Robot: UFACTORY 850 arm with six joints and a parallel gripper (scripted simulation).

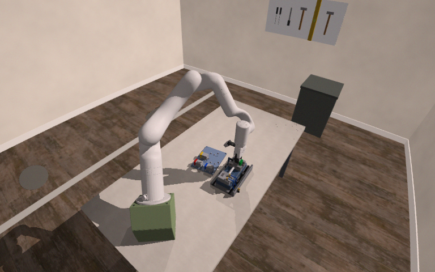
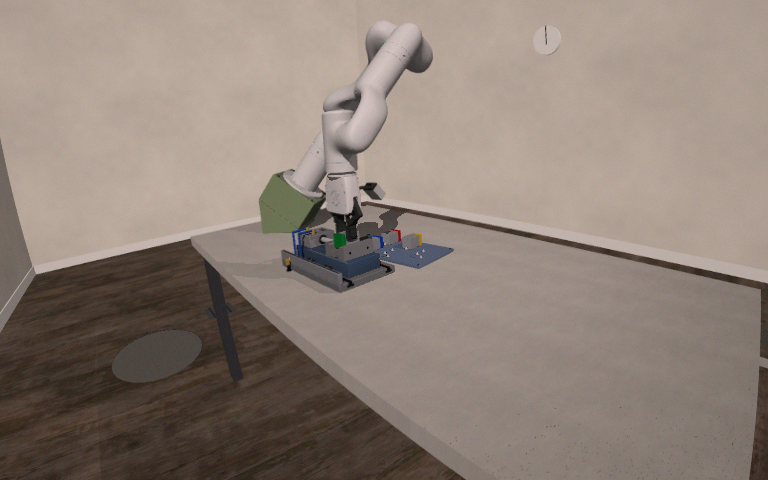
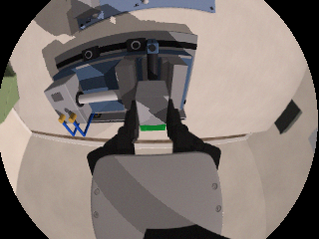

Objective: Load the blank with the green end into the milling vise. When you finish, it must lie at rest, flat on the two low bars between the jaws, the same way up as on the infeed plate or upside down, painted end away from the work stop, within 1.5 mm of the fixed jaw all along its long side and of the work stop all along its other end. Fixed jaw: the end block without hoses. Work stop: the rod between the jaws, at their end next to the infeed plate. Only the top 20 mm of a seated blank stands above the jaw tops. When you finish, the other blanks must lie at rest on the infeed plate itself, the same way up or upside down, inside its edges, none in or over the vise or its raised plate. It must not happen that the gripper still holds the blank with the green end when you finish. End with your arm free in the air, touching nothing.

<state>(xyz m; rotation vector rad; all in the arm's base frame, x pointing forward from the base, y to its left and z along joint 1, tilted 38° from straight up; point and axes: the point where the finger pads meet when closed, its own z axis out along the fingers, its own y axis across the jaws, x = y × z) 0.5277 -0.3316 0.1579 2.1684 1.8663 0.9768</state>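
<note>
My gripper is now 20 mm above the green-ended blank. Also, from my hand: jaw block (30 mm ahead, 50 mm below); then pale rod (80 mm behind, 10 mm to the left, 50 mm below); then blue-ended blank (100 mm behind, 180 mm to the left, 100 mm below).
</note>
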